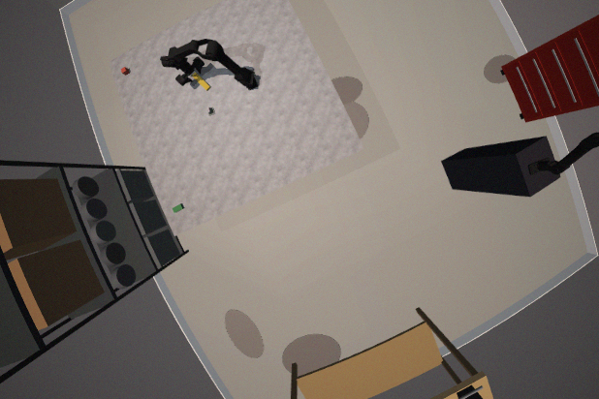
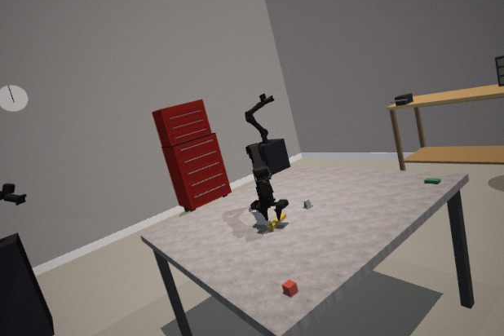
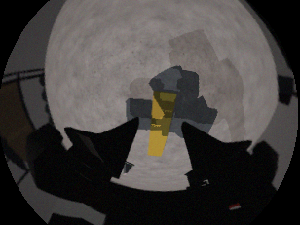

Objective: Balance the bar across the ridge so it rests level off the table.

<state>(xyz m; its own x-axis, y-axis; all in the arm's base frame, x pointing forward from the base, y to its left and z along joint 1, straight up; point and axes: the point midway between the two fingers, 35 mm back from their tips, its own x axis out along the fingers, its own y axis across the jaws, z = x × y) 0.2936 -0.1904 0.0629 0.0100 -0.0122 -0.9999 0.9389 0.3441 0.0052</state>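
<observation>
The yellow bar is 1 cm behind my gripper tip, 3 cm to the left of it and 2 cm below it. Round my gripper tip: small red cube: 45 cm ahead, 31 cm to the right, 1 cm below; small green block: 45 cm ahead, 69 cm to the left, 2 cm below.
</observation>
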